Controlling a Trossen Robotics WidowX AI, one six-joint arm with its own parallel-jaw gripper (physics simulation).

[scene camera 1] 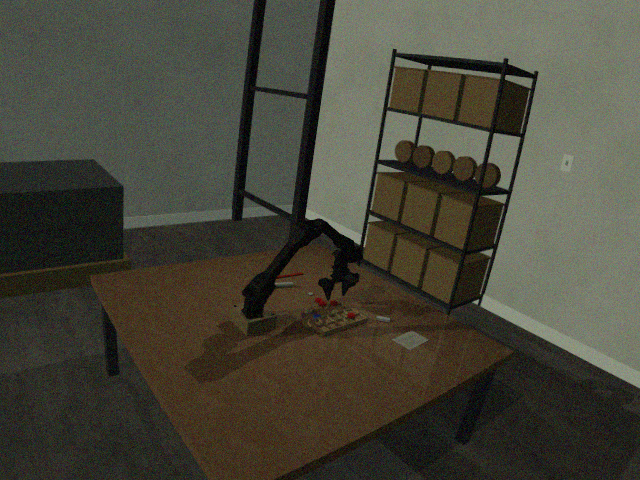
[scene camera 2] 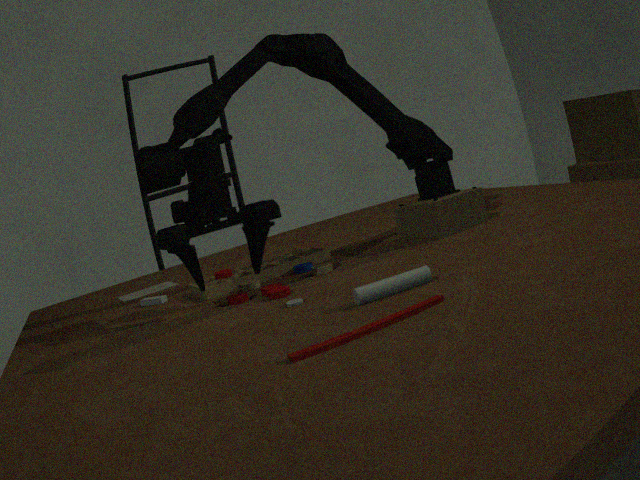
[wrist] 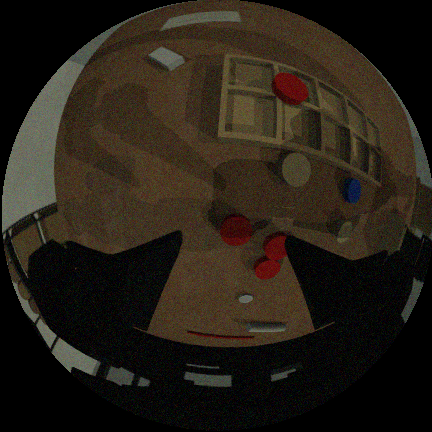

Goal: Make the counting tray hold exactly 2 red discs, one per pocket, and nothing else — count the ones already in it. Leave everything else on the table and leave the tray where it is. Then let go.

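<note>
The beige pocketed tray [scene camera 1: 338,328] [wrist: 223,95] holds a red disc [scene camera 1: 351,315] [scene camera 2: 223,273] [wrist: 290,88] in the far row, second pocket from the left in the wrist view. The disc overlaps a divider there; whether it lies flat is unclear. The other pockets in the wrist view look empty. Outside the tray lie a single red disc [wrist: 236,230] and two close-together red discs [wrist: 275,246] [wrist: 267,268], one partly behind a finger. My gripper [scene camera 1: 336,296] [scene camera 2: 230,281] [wrist: 234,238] is wide open and empty, above the table, with the single red disc showing between its fingertips in the wrist view.
A beige disc [wrist: 296,170], a blue disc [scene camera 2: 302,267] [wrist: 352,191] and another pale disc [wrist: 345,231] lie beside the tray. A small white disc [scene camera 2: 294,302], white cylinder [scene camera 2: 392,285], red pencil [scene camera 2: 364,329], white block [scene camera 1: 383,318] [wrist: 166,58] and pale sheet [scene camera 1: 410,339] are also on the table.
</note>
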